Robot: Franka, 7 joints.
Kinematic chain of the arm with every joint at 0, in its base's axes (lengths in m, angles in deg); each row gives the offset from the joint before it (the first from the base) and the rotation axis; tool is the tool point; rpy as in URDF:
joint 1: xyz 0 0 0.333 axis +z
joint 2: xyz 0 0 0 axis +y
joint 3: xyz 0 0 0.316 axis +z
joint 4: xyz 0.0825 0 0 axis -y
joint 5: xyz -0.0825 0 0.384 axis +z
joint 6: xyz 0 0 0 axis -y
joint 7: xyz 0.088 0 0 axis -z
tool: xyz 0 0 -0.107 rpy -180 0 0
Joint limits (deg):
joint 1: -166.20..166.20
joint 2: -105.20..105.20
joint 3: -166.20..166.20
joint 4: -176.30..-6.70
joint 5: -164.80..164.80
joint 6: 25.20..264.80
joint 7: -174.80..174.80
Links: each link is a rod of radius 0.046 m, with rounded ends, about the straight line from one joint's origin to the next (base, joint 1, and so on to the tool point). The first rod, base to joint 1, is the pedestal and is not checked.
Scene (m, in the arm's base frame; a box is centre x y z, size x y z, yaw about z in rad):
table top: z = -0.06
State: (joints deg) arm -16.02 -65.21 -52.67 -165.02 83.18 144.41 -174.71
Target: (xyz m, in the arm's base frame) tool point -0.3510 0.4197 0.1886
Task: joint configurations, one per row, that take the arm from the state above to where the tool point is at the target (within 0.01 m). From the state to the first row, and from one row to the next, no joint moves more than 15 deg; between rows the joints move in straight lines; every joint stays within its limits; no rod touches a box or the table.
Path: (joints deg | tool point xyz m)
1: -30.52 -61.01 -64.29 -158.30 82.75 147.95 -174.71 | -0.0051 -0.3762 0.3870
2: -45.03 -56.81 -75.90 -151.59 82.32 151.49 -174.71 | -0.1949 -0.3705 0.3396
3: -59.53 -52.62 -87.52 -144.87 81.90 155.03 -174.71 | -0.3719 -0.2615 0.2864
4: -74.03 -48.42 -99.13 -138.16 81.47 158.57 -174.71 | -0.4813 -0.0619 0.2373
5: -88.54 -44.22 -110.75 -131.44 81.04 162.11 -174.71 | -0.4797 0.1862 0.2018
6: -103.04 -40.02 -122.37 -124.73 80.61 165.65 -174.71 | -0.3510 0.4197 0.1886

